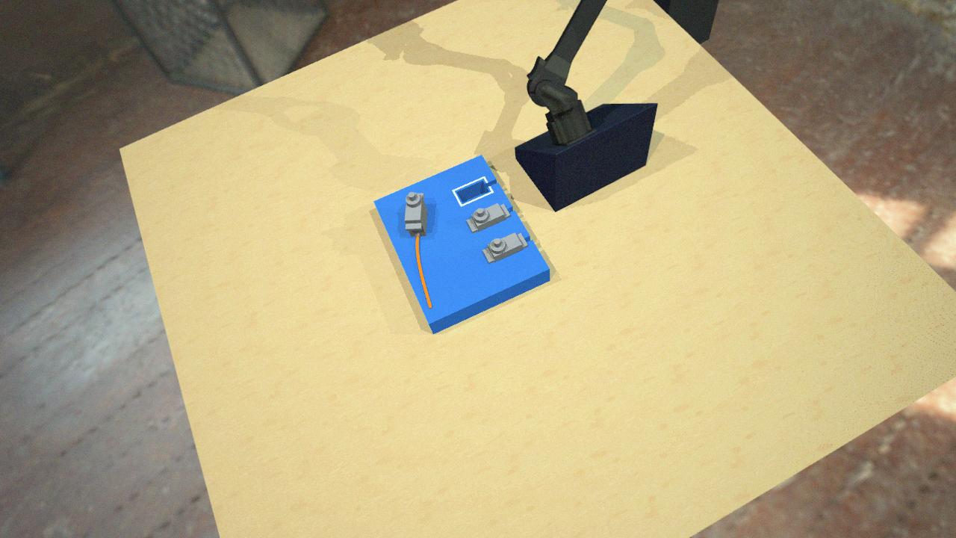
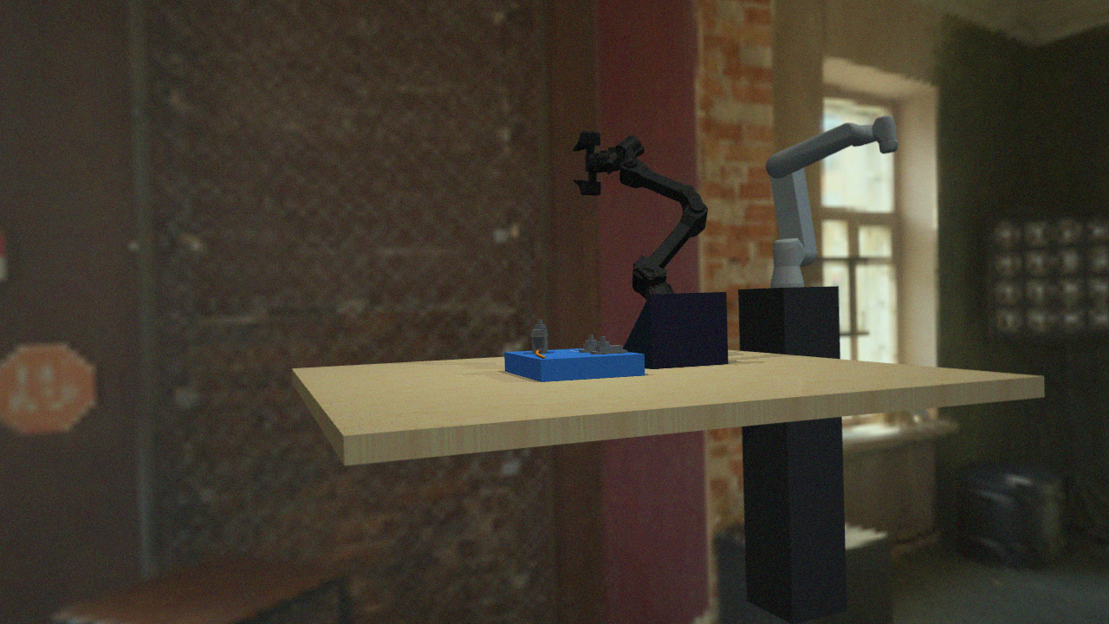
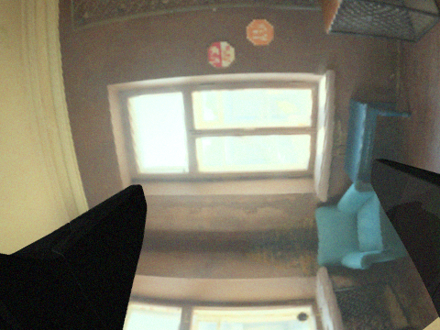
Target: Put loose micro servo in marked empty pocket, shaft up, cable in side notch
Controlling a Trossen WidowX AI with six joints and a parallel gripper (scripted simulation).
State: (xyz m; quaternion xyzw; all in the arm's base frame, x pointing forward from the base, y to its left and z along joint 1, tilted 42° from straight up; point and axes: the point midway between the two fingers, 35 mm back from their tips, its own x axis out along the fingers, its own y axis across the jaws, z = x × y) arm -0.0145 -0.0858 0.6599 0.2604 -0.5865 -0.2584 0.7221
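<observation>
Now: gripper tip 33 cm short of the blue deck, 53 cm to the right of it and 56 cm above it.
</observation>
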